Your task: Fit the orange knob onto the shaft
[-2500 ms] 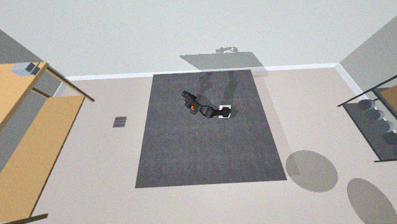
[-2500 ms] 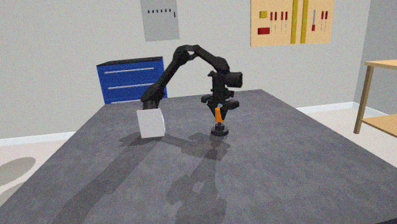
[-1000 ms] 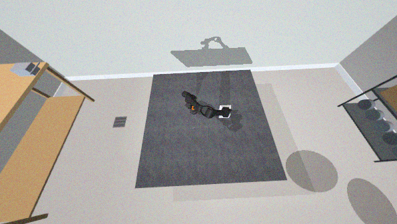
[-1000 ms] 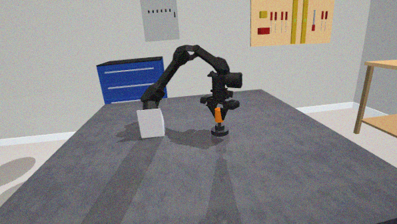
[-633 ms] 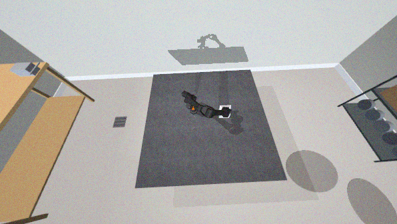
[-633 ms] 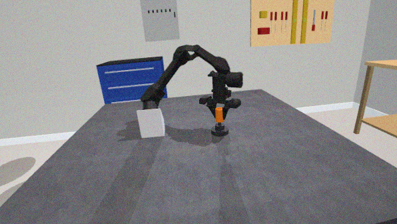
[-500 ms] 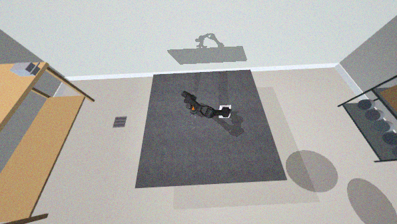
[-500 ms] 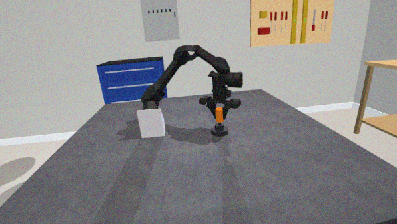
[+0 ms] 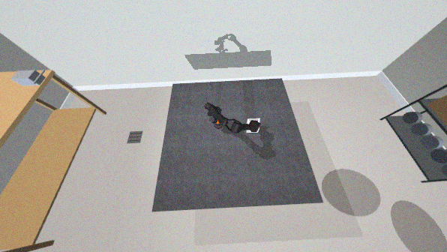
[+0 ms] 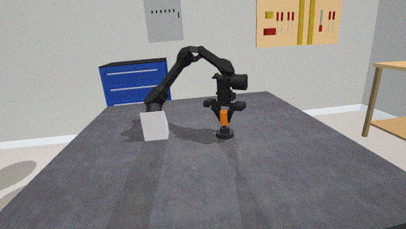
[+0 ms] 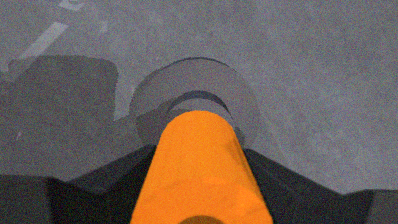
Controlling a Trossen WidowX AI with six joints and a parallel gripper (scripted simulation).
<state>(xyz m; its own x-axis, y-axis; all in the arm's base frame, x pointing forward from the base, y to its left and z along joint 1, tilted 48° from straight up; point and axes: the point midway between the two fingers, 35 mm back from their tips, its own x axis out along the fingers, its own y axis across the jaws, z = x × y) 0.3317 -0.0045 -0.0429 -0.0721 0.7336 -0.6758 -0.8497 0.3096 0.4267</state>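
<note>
Right now the orange knob is 2 cm above my gripper tip. Also, from my gripper tip: round pedestal 4 cm below.
</note>
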